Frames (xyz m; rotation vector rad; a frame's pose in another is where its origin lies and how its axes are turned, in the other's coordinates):
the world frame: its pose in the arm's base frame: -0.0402 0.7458 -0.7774 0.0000 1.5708 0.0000
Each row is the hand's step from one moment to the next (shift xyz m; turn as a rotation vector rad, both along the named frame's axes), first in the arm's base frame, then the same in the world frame.
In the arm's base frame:
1: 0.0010 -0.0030 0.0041 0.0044 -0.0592 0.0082
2: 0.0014 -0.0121 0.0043 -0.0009 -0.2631 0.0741
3: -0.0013 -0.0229 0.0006 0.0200 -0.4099 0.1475
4: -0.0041 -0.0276 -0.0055 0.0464 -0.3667 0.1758
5: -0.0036 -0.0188 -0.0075 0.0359 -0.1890 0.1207
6: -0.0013 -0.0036 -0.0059 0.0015 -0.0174 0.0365
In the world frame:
1: -0.0041 -0.0030 0.0010 -0.0082 -0.0592 0.0044
2: -0.0043 -0.0121 0.0014 -0.0741 -0.2631 -0.0009
3: -0.0006 -0.0229 -0.0013 -0.1475 -0.4099 0.0200
4: 0.0055 -0.0276 -0.0041 -0.1758 -0.3667 0.0464
5: 0.0075 -0.0188 -0.0036 -0.1207 -0.1890 0.0359
6: 0.0059 -0.0036 -0.0013 -0.0365 -0.0174 0.0015

